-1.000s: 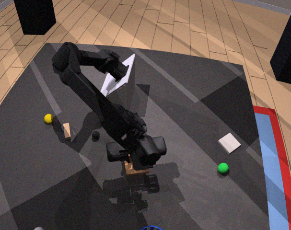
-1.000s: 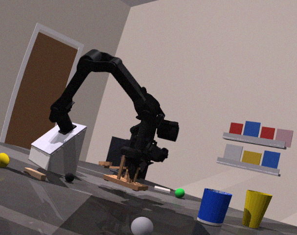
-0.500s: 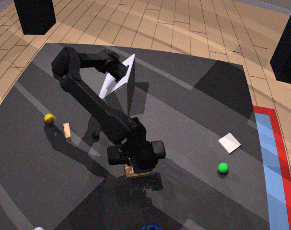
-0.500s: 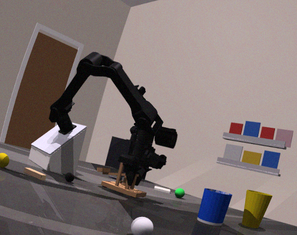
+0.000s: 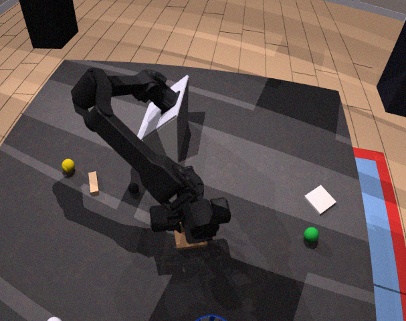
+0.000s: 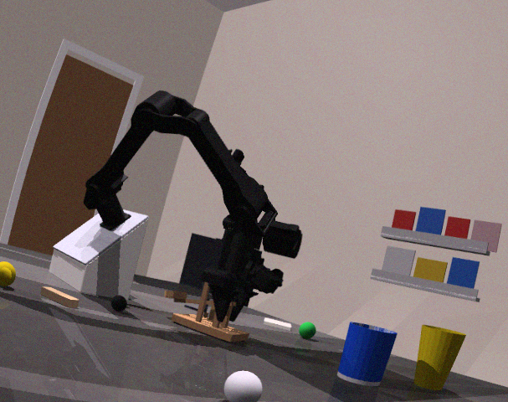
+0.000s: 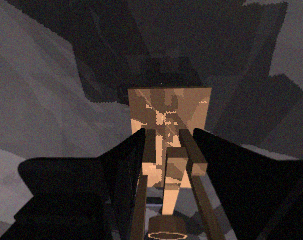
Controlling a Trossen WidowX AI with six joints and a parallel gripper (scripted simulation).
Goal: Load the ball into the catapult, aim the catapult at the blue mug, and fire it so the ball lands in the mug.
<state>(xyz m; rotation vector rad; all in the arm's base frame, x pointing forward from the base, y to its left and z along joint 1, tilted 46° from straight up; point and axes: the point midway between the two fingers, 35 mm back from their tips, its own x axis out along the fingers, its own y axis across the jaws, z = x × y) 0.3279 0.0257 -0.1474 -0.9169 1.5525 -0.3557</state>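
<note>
Right now my gripper tip is 4 cm past the catapult upright frame, 2 cm to the left of it and 5 cm below it. Also, from my gripper tip: blue mug 27 cm ahead, 10 cm to the left; then black ball 11 cm behind, 19 cm to the right, 2 cm below; then green ball 5 cm behind, 33 cm to the left, 1 cm below.
</note>
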